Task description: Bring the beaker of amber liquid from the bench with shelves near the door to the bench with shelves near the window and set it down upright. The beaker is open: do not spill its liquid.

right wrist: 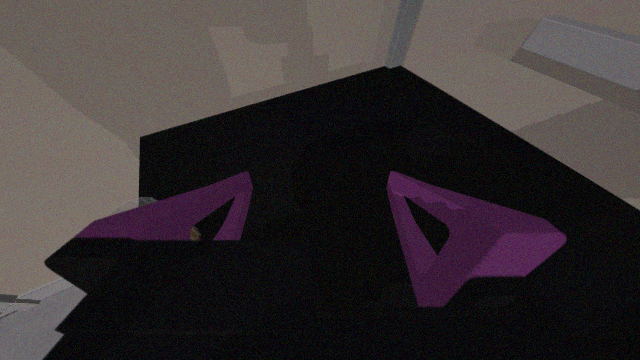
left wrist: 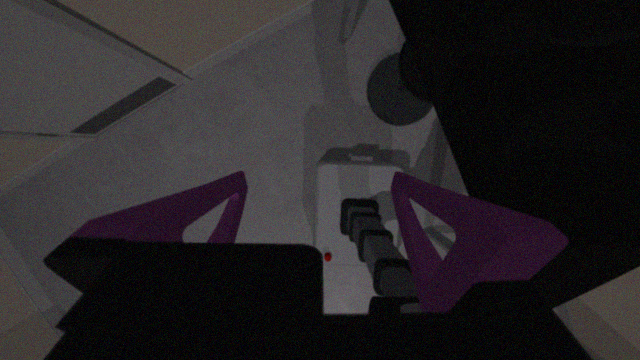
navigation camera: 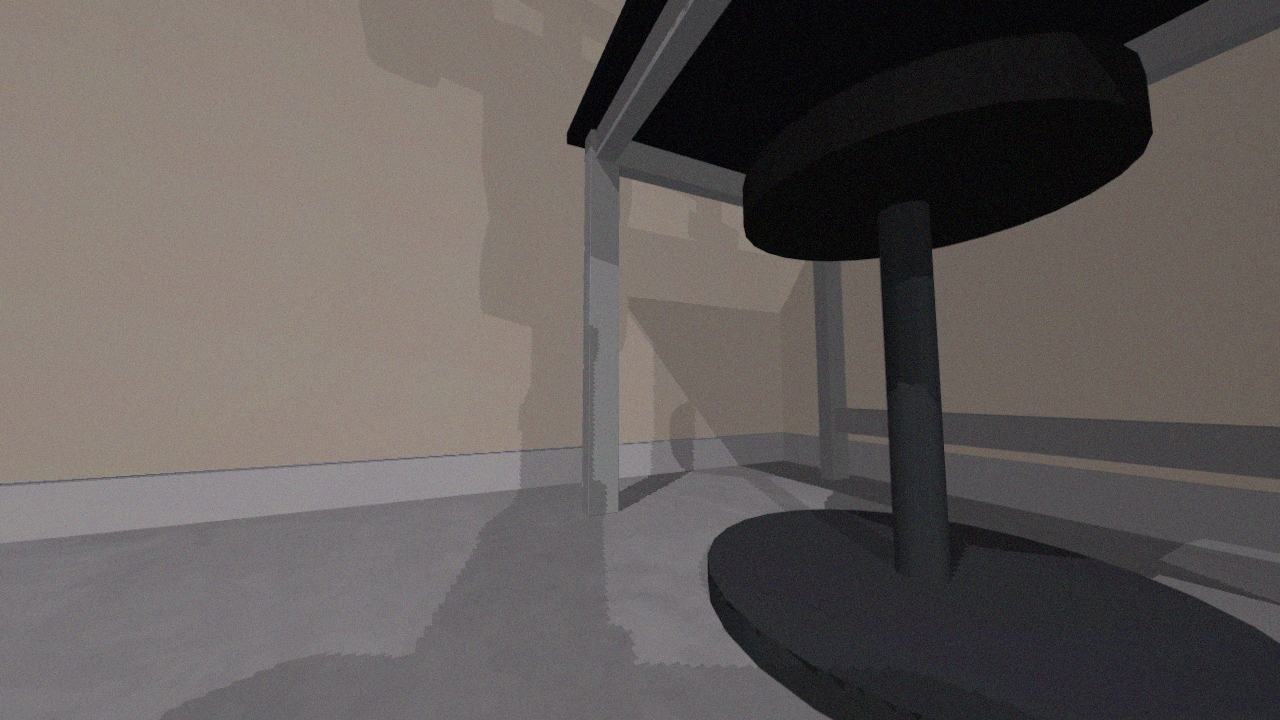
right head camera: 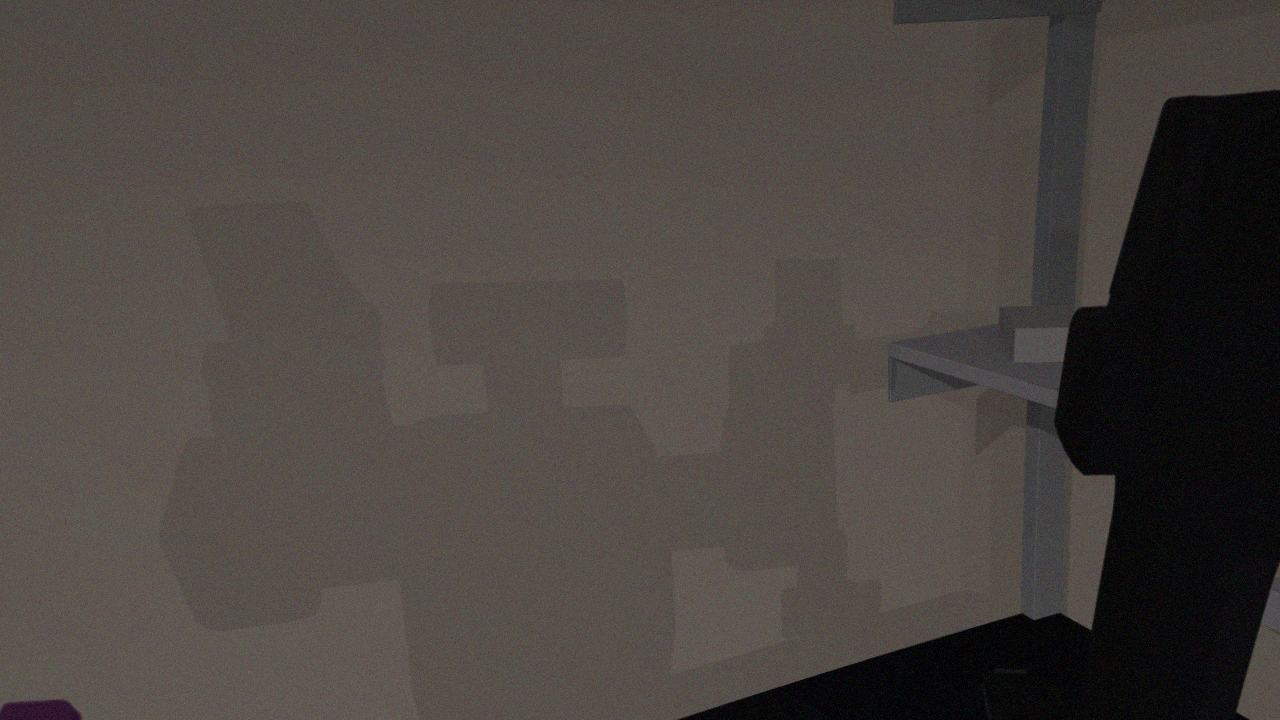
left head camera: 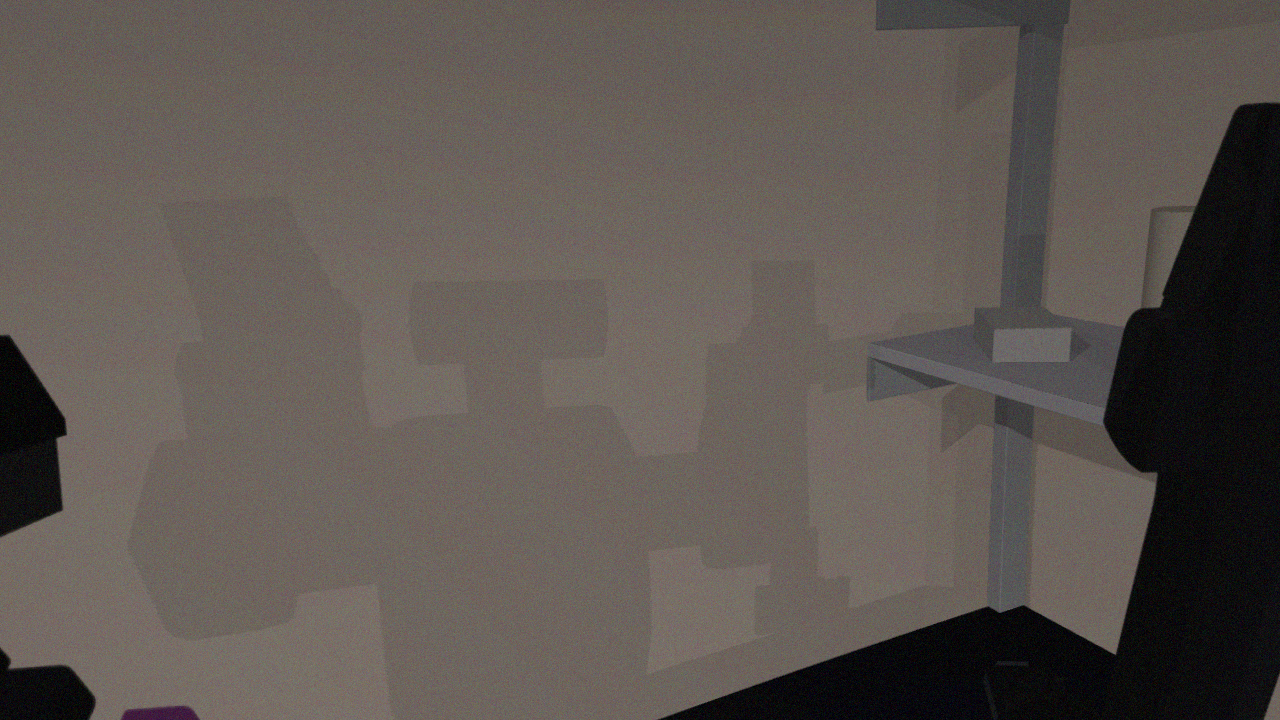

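Observation:
A small amber patch of the beaker (right wrist: pixel 195 233) shows through the opening in the left finger of my right gripper (right wrist: pixel 320 175); the finger and the black gripper body hide the rest. The beaker does not show in the head views. The right gripper is open and empty, its purple fingertips over the black top of the bench with shelves (right wrist: pixel 320 120) (left head camera: pixel 895 667) (right head camera: pixel 939 667). My left gripper (left wrist: pixel 319 179) is open and empty, over the floor and the robot's white base. The bench near the window does not show.
A round black stool (navigation camera: pixel 913 358) stands at the bench, close ahead; its base (left wrist: pixel 392 92) shows in the left wrist view. A grey bench leg (navigation camera: pixel 602 358) stands left of it. The shelf (left head camera: pixel 948 362) bears a white box (left head camera: pixel 1031 344) and a pale cylinder (left head camera: pixel 1166 259) partly behind my right arm.

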